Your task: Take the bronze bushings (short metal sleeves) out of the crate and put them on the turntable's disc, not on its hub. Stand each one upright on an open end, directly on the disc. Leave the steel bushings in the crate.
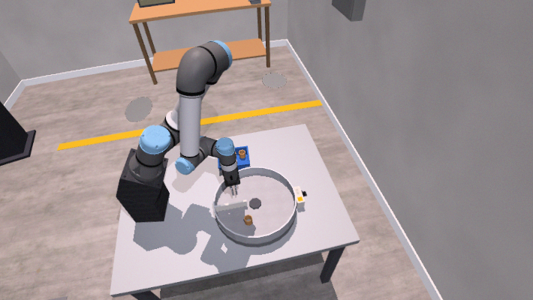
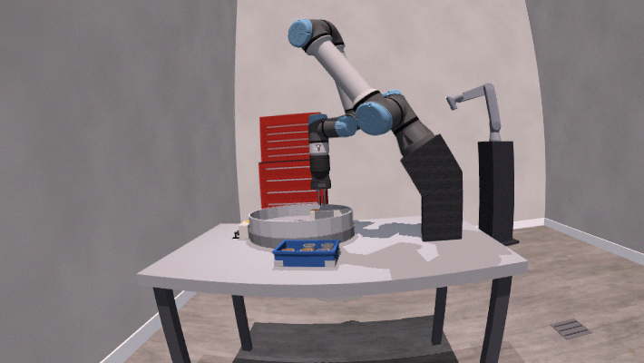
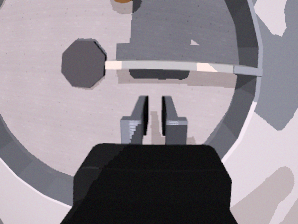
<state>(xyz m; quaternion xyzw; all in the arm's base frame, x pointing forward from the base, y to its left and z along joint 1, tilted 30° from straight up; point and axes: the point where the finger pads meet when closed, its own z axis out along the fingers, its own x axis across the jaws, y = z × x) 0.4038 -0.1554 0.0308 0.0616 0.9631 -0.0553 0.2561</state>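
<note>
My hand is 31 cm to the right of the blue crate, 12 cm above it and 9 cm short of it. Round my hand: turntable disc 9 cm below, 9 cm ahead, 5 cm to the right.
</note>
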